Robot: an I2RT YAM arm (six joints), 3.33 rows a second.
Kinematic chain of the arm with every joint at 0, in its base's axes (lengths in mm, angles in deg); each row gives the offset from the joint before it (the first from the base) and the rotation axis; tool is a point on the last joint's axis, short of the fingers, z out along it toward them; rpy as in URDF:
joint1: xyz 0 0 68 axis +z
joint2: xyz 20 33.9 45.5 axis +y
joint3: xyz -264 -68.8 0 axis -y
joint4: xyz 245 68.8 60 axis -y
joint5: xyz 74 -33.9 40.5 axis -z
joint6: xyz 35.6 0 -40.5 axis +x
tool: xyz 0 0 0 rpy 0 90 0
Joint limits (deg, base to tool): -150..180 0..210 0..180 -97..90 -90..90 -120..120
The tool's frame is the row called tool.
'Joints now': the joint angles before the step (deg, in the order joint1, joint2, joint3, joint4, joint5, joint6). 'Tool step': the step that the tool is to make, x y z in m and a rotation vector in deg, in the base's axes. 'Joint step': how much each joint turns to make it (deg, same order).
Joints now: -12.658, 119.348, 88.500, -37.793, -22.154, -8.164
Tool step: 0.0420, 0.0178, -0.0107, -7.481, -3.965, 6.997
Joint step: 3.597, 7.901, 9.747, 1.405, 4.746, -6.067
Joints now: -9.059, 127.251, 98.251, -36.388, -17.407, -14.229
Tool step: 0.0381, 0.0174, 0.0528, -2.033, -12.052, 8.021
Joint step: 2.474, 2.938, 14.698, -1.224, -2.441, -5.270
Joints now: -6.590, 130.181, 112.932, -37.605, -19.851, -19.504
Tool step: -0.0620, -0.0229, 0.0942, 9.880, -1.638, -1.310
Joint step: -4.569, -14.858, -2.691, -10.561, -10.018, 3.579
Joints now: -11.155, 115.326, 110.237, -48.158, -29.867, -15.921
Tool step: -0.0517, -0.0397, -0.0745, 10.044, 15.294, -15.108
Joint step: -7.023, -5.731, -22.594, 5.339, -0.806, 11.522
